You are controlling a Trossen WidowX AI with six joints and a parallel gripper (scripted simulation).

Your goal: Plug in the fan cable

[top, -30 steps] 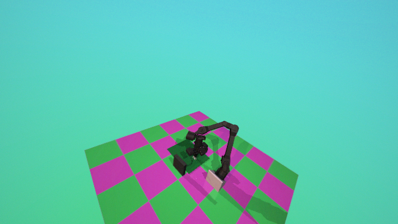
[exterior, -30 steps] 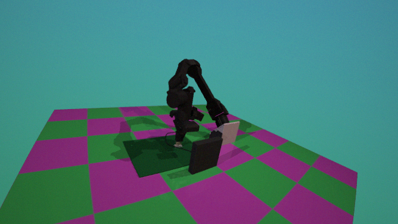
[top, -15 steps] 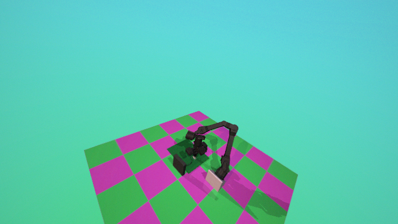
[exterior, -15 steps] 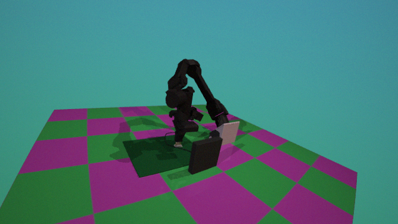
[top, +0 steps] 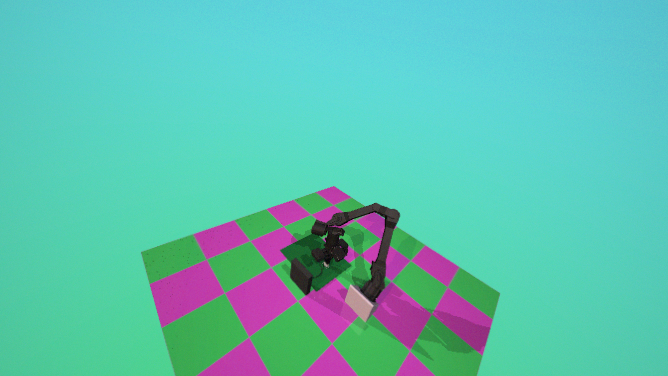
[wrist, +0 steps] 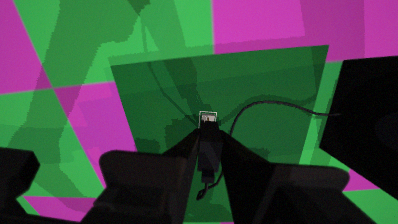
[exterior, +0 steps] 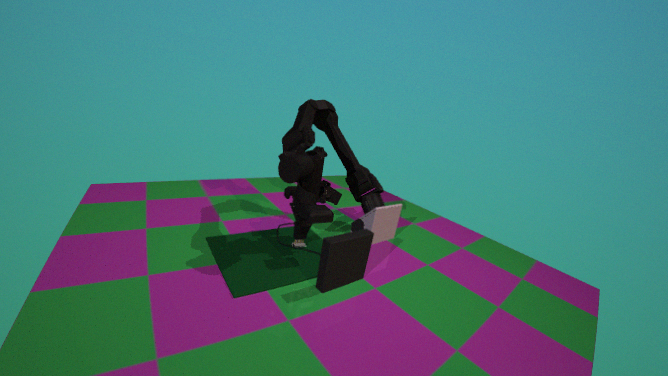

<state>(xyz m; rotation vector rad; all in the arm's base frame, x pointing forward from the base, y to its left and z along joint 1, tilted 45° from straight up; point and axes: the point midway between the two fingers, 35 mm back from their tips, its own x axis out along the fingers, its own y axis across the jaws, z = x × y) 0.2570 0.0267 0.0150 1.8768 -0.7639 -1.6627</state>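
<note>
Now: the black fan plug 10 mm ahead of my gripper tip and 10 mm above it. From my gripper tip the other things lie so: dark green board (80 mm ahead, 50 mm below, 20 mm to the left); pale four-pin header (40 mm below, 10 mm ahead); black fan (170 mm to the left, 20 mm above, 10 mm behind).
</note>
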